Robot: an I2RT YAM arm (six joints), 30 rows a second.
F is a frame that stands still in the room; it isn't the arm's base.
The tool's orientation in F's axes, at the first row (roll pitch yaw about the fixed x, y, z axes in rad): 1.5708, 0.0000, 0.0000
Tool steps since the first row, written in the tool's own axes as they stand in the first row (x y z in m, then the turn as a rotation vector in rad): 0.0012, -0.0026, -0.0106, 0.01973, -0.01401, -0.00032; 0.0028, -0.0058, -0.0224, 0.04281, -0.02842, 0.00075; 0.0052, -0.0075, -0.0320, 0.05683, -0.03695, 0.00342; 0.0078, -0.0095, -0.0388, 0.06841, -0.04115, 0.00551; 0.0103, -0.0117, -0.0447, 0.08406, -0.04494, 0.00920; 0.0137, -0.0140, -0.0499, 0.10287, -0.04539, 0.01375; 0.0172, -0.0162, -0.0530, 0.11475, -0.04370, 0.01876; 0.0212, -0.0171, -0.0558, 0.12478, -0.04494, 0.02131; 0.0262, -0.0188, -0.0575, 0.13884, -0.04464, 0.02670; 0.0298, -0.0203, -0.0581, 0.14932, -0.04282, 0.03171
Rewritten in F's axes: 0.0012, 0.0106, -0.0026, 0.01973, 0.00032, -0.01401; 0.0028, 0.0224, -0.0058, 0.04281, -0.00075, -0.02842; 0.0052, 0.0320, -0.0075, 0.05683, -0.00342, -0.03695; 0.0078, 0.0388, -0.0095, 0.06841, -0.00551, -0.04115; 0.0103, 0.0447, -0.0117, 0.08406, -0.00920, -0.04494; 0.0137, 0.0499, -0.0140, 0.10287, -0.01375, -0.04539; 0.0172, 0.0530, -0.0162, 0.11475, -0.01876, -0.04370; 0.0212, 0.0558, -0.0171, 0.12478, -0.02131, -0.04494; 0.0262, 0.0575, -0.0188, 0.13884, -0.02670, -0.04464; 0.0298, 0.0581, -0.0203, 0.14932, -0.03171, -0.04282
